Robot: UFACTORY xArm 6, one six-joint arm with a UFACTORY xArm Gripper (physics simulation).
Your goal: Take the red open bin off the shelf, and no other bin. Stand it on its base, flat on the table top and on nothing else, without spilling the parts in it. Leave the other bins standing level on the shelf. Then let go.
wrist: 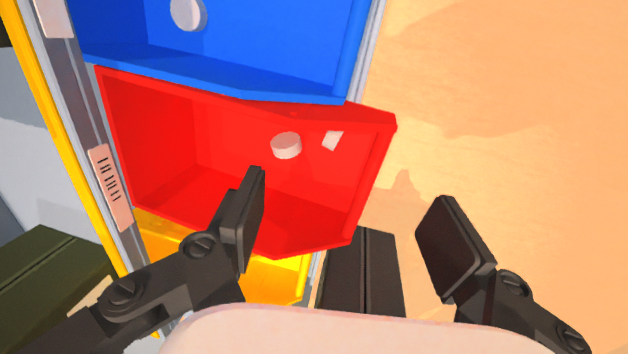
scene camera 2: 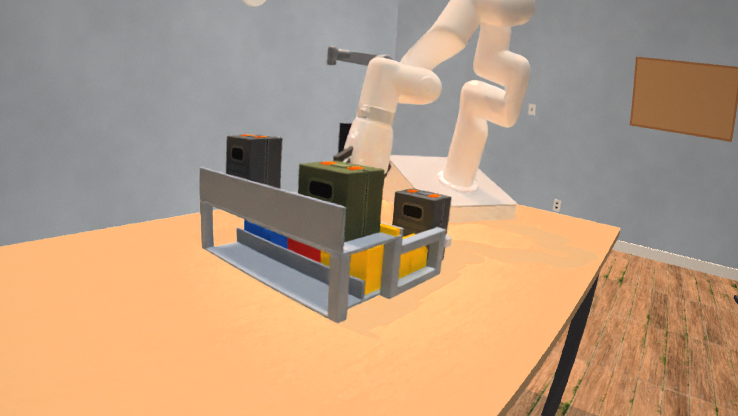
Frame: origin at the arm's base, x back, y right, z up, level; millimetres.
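Seen in the pictures: gripper, fingertip midpoint: (wrist: 346, 202); arm's base, link origin: (scene camera 2: 456, 182).
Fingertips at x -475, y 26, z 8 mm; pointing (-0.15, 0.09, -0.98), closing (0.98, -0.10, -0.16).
Observation:
Offsets run from my fingertips to a thing's middle. "*": to the spot under its first point. Level surfaces: height alone.
The red open bin {dx -68, dy -9, dz -45 mm} (scene camera 2: 303, 250) (wrist: 170, 145) is on the grey shelf {* dx -252, dy -19, dz -89 mm} (scene camera 2: 271, 276) between a blue bin {dx -88, dy +98, dz -51 mm} (scene camera 2: 266, 233) (wrist: 280, 40) and a yellow bin {* dx -60, dy -181, dz -67 mm} (wrist: 280, 280). In the wrist view its front end sticks out past the blue bin and the shelf's front rail. A pale round part {dx -52, dy -2, dz -65 mm} (wrist: 286, 145) and a small white part {dx -14, dy +13, dz -63 mm} (wrist: 332, 140) lie in it. My gripper (wrist: 346, 202) is open wide and holds nothing. In the wrist view its left finger overlaps the bin's inside and its right finger is beyond the front wall. In the scene view the fingertips are hidden behind a green case.
The green case {dx -210, dy -121, dz +55 mm} (scene camera 2: 341, 198) stands high at the shelf's near end. A dark case {dx -184, dy +109, dz +68 mm} (scene camera 2: 254, 161) stands at the far end. Another dark case {dx +23, dy -141, dz -29 mm} (scene camera 2: 421, 211) (wrist: 364, 270) stands in front of the shelf, near my right finger in the wrist view. The table top {dz -95 mm} (scene camera 2: 155, 320) (wrist: 540, 150) surrounds the shelf.

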